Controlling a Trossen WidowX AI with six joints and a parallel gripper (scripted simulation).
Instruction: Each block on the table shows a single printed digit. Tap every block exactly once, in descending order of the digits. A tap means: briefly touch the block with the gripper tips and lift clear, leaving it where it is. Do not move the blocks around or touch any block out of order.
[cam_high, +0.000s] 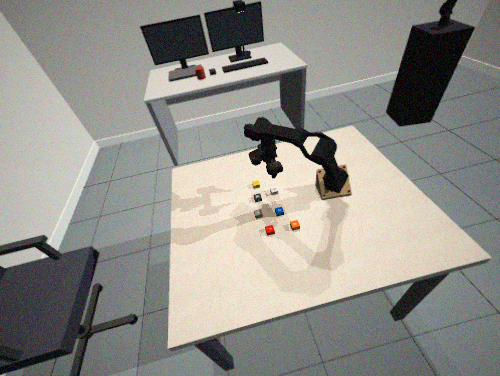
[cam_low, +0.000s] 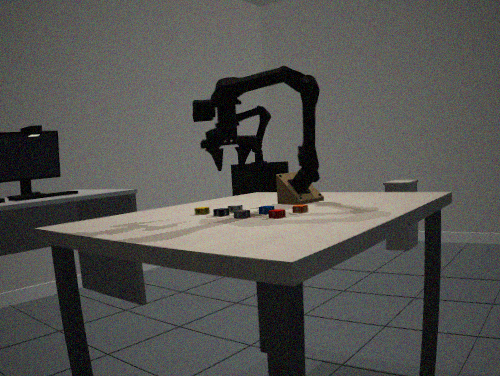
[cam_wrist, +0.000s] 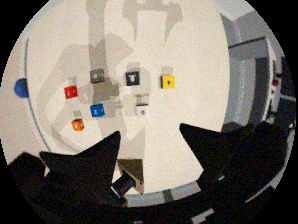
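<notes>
Now: the black block 70 mm ahead of my gripper tip, 40 mm to the left of it and 120 mm below it. Round my gripper tip: blue block 10 mm behind, 130 mm to the left, 120 mm below; white block 10 mm behind, 120 mm below; yellow block 80 mm ahead, 60 mm to the right, 120 mm below.
</notes>
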